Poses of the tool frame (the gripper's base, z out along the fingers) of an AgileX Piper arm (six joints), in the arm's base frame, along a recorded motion.
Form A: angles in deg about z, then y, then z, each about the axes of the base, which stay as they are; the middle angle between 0 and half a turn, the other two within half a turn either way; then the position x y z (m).
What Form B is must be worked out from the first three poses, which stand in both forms.
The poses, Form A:
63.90, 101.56, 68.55, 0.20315, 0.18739, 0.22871
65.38, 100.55, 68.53, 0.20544, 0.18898, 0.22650
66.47, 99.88, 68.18, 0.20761, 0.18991, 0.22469
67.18, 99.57, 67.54, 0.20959, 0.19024, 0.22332
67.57, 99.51, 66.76, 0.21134, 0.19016, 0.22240
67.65, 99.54, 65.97, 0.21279, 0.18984, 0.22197
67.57, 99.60, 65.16, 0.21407, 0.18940, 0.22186
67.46, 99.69, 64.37, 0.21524, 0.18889, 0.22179
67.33, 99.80, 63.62, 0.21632, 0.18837, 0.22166
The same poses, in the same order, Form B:
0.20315, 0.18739, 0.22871, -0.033, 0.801, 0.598, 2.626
0.20544, 0.18898, 0.22650, -0.022, 0.794, 0.607, 2.636
0.20761, 0.18991, 0.22469, -0.012, 0.790, 0.613, 2.640
0.20959, 0.19024, 0.22332, -0.002, 0.788, 0.615, 2.639
0.21134, 0.19016, 0.22240, 0.006, 0.788, 0.615, 2.635
0.21279, 0.18984, 0.22197, 0.012, 0.789, 0.614, 2.627
0.21407, 0.18940, 0.22186, 0.017, 0.791, 0.612, 2.618
0.21524, 0.18889, 0.22179, 0.021, 0.792, 0.610, 2.609
0.21632, 0.18837, 0.22166, 0.026, 0.793, 0.608, 2.600

